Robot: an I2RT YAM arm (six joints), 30 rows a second.
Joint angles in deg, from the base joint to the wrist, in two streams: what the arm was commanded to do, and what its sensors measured. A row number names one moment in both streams.
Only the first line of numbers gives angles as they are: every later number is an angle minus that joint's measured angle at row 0.
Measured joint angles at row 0: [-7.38 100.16 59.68 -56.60 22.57 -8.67]
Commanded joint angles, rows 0 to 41: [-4.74 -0.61 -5.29 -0.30 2.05 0.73]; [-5.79 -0.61 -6.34 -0.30 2.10 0.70]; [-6.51 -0.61 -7.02 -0.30 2.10 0.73]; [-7.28 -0.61 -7.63 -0.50 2.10 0.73]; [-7.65 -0.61 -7.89 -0.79 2.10 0.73]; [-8.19 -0.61 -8.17 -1.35 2.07 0.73]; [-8.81 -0.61 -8.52 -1.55 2.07 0.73]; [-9.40 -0.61 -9.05 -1.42 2.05 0.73]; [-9.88 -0.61 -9.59 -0.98 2.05 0.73]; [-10.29 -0.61 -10.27 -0.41 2.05 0.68]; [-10.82 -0.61 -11.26 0.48 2.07 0.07]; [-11.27 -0.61 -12.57 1.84 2.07 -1.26]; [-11.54 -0.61 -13.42 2.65 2.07 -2.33]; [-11.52 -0.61 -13.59 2.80 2.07 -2.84]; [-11.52 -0.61 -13.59 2.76 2.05 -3.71]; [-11.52 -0.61 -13.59 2.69 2.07 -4.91]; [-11.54 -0.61 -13.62 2.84 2.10 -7.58]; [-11.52 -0.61 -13.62 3.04 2.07 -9.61]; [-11.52 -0.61 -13.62 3.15 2.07 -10.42]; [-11.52 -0.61 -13.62 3.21 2.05 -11.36]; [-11.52 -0.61 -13.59 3.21 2.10 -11.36]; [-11.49 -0.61 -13.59 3.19 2.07 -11.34]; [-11.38 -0.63 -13.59 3.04 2.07 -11.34]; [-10.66 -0.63 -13.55 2.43 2.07 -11.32]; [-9.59 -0.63 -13.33 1.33 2.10 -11.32]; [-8.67 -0.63 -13.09 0.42 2.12 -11.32]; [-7.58 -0.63 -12.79 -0.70 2.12 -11.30]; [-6.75 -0.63 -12.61 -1.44 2.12 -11.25]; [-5.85 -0.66 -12.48 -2.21 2.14 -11.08]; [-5.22 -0.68 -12.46 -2.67 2.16 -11.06]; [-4.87 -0.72 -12.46 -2.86 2.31 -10.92]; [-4.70 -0.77 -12.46 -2.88 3.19 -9.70]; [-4.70 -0.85 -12.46 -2.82 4.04 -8.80]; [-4.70 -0.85 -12.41 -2.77 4.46 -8.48]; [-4.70 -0.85 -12.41 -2.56 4.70 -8.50]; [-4.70 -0.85 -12.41 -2.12 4.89 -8.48]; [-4.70 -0.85 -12.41 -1.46 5.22 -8.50]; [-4.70 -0.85 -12.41 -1.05 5.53 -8.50]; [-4.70 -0.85 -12.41 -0.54 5.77 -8.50]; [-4.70 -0.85 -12.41 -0.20 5.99 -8.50]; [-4.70 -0.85 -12.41 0.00 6.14 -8.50]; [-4.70 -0.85 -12.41 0.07 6.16 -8.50]
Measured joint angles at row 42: [-4.98 -1.09 -13.07 -0.37 4.37 -9.57]
